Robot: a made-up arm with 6 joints.
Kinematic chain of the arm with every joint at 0, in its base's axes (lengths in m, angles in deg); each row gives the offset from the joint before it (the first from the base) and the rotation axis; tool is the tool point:
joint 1: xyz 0 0 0.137 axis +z
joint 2: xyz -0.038 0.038 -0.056 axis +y
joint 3: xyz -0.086 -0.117 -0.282 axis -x
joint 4: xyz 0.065 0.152 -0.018 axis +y
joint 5: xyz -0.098 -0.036 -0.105 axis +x
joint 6: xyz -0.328 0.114 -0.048 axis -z
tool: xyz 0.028 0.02 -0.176
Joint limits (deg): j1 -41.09..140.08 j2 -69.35..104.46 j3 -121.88..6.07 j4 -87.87..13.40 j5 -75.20..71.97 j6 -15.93..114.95
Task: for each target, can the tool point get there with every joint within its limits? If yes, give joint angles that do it. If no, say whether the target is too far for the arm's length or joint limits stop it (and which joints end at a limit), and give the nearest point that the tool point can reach.
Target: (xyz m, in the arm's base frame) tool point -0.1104 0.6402 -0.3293
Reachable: yes | joints 79.89 -53.46 -10.66 -57.64 -6.23 34.87
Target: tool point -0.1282 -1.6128 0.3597
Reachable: no: too far | nearest point -0.0701 -0.8825 0.2305 | short by 0.744 m
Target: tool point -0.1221 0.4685 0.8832
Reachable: no: joint limits stop it (at a limit: joint 1, joint 2, joint 4, joint 6) | nearest point -0.1659 0.4123 0.6808 | short by 0.215 m
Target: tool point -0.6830 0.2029 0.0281
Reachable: yes | joints 13.73 63.24 -58.28 -27.78 -54.48 0.01
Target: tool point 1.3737 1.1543 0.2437
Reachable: no: too far | nearest point 0.6009 0.5049 0.0537 | short by 1.027 m
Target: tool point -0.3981 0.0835 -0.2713
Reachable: yes | joints 81.65 25.99 -87.68 -78.50 -46.00 100.24
